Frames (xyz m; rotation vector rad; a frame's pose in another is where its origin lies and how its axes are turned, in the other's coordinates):
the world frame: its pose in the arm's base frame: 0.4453 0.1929 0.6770 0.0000 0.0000 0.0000
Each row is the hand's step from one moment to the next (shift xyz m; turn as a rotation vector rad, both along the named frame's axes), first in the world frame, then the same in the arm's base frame.
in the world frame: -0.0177 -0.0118 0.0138 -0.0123 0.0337 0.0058
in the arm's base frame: -0.0177 -0.0118 0.0138 -0.0123 0.0337 0.0058
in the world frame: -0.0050 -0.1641 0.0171 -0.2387 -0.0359 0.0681
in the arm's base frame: -0.0050 -0.1641 0.0171 -0.2387 -0.0359 0.0681
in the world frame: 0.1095 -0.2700 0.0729 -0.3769 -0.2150 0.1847
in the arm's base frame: 0.1095 -0.2700 0.0729 -0.3769 -0.2150 0.1847
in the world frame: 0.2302 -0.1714 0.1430 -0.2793 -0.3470 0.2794
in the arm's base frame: 0.2302 -0.1714 0.1430 -0.2793 -0.3470 0.2794
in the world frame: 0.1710 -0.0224 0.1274 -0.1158 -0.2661 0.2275
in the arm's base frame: 0.1710 -0.0224 0.1274 -0.1158 -0.2661 0.2275
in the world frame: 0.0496 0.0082 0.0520 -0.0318 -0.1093 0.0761
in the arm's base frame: 0.0496 0.0082 0.0520 -0.0318 -0.1093 0.0761
